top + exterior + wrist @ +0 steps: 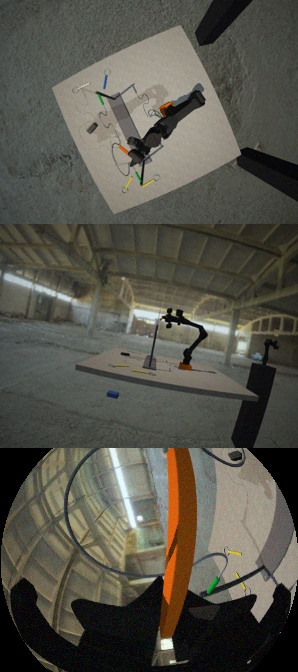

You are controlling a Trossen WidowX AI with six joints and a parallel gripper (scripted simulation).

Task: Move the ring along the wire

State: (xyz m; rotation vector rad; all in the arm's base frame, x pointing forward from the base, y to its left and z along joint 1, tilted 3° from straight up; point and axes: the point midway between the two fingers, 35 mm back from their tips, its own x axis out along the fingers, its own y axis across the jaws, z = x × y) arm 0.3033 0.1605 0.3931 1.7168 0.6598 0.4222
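Now: the orange-handled ring 20 mm ahead of my gripper tip, 90 mm to the right of it and 20 mm below it. Also, from my gripper tip: white-handled ring: 370 mm ahead, 590 mm to the right, 450 mm below; blue-handled ring: 110 mm ahead, 610 mm to the right, 450 mm below; dark block: 350 mm ahead, 230 mm to the right, 450 mm below.
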